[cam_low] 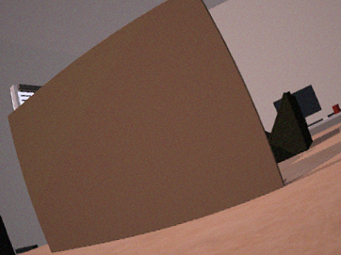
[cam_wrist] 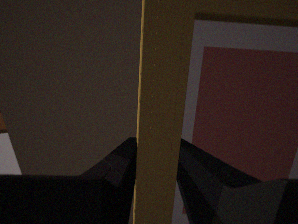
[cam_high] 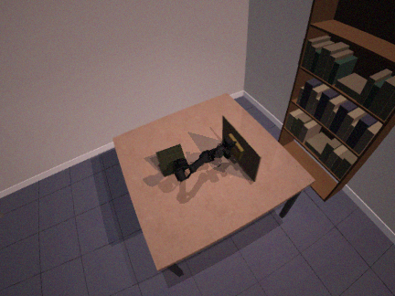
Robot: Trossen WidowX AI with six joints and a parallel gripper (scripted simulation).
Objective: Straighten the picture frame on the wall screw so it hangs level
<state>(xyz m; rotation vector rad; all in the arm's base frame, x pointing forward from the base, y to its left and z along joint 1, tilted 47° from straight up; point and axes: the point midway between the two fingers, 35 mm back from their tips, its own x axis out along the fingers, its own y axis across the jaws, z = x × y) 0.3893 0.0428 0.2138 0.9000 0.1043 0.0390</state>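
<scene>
My gripper tip is 5 cm above the picture frame and 1 cm to the right of it. Round my gripper tip: wall panel 7 cm below, 2 cm ahead.
</scene>
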